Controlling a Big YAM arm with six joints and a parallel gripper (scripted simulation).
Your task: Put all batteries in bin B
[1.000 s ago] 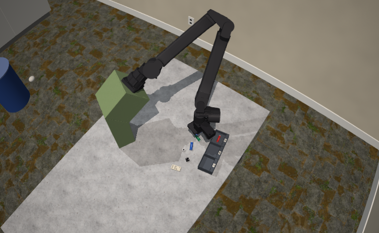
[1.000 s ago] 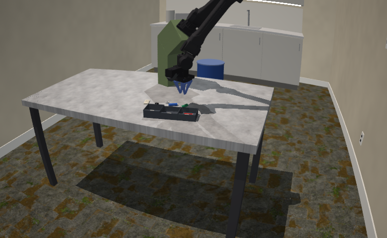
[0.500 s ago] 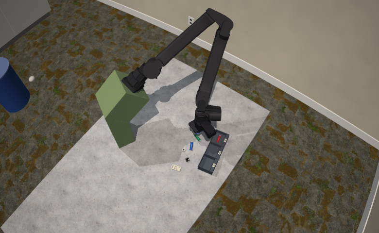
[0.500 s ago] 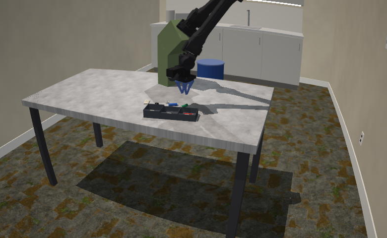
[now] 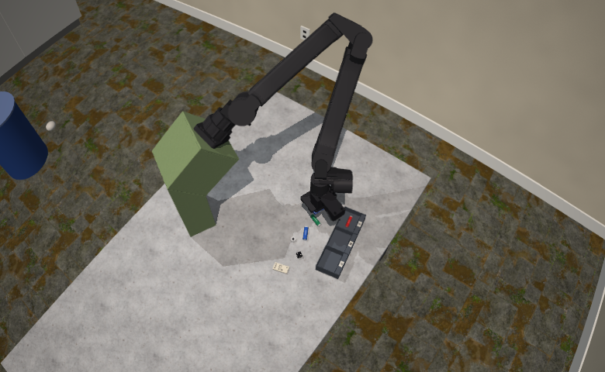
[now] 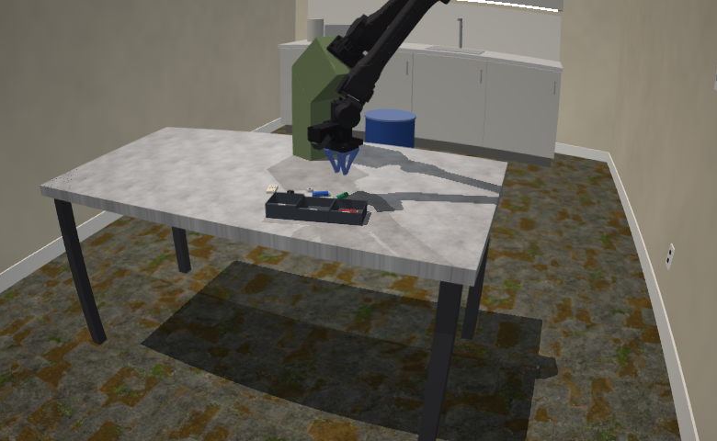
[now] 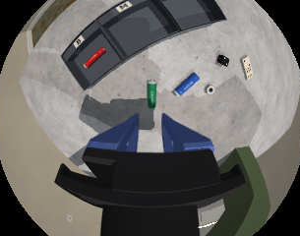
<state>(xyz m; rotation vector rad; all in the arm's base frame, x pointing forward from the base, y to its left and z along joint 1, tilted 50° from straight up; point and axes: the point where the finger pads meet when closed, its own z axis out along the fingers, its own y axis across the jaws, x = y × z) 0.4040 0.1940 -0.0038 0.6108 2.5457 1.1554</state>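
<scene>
Now: the green battery 8 cm below my hand. Also, from my hand: white ring-shaped piece (11 cm to the right, 8 cm below, 2 cm behind); red battery (9 cm ahead, 7 cm to the left, 7 cm below); blue battery (8 cm below, 6 cm to the right).
</scene>
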